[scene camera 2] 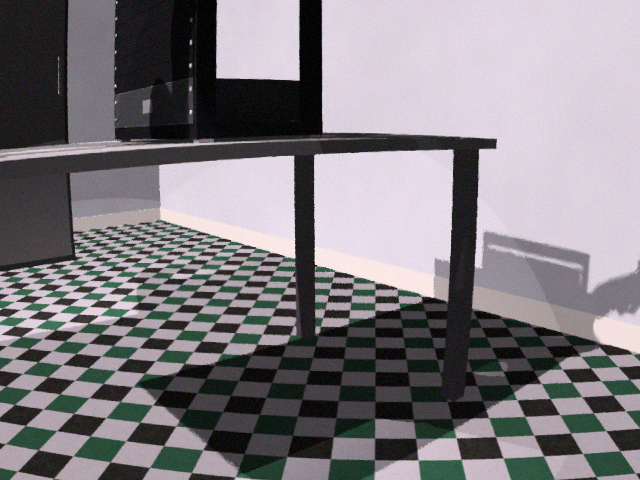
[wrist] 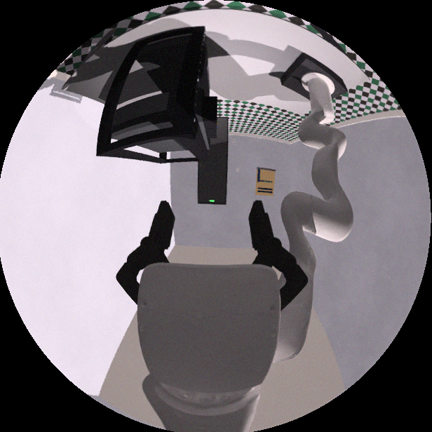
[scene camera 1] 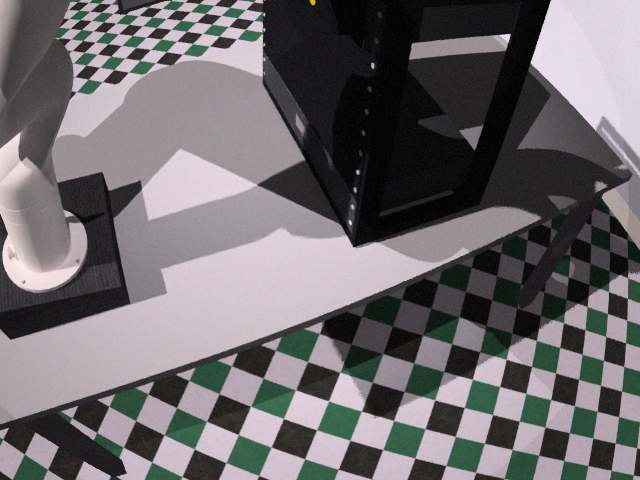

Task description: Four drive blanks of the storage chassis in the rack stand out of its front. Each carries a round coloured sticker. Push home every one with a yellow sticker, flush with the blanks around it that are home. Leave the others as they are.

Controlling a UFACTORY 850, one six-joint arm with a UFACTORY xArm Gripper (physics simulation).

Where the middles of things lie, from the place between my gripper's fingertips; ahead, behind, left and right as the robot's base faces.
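I look at the black rack (scene camera 1: 374, 138) and where my hand stands from it. My hand is 220 mm short of the rack and 350 mm to the right of it, and 420 mm above it.
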